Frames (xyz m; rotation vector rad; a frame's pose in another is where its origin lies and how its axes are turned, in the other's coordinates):
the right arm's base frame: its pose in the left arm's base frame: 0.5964 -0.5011 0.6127 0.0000 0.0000 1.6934
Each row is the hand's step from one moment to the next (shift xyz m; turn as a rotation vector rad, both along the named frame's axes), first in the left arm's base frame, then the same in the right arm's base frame.
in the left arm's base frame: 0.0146 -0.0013 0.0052 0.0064 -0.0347 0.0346
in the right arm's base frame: -0.0031 -0.0143 0.0052 -0.0352 -0.0021 0.0346
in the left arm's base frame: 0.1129 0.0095 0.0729 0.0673 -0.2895 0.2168
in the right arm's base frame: -0.0044 -0.1132 0.0729 -0.2956 -0.0314 0.2168
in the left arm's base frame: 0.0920 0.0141 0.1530 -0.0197 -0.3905 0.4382
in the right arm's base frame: 0.0027 -0.0930 0.1530 -0.3852 0.0673 0.4382
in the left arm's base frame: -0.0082 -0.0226 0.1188 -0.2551 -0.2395 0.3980
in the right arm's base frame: -0.0214 0.0109 0.1188 -0.2065 0.2825 0.3980
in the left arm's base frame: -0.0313 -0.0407 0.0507 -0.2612 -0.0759 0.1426
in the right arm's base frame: -0.0366 0.0360 0.0507 -0.0434 0.2685 0.1426
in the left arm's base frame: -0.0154 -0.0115 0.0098 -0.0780 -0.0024 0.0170
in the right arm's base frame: -0.0095 0.0167 0.0098 0.0072 0.0777 0.0170
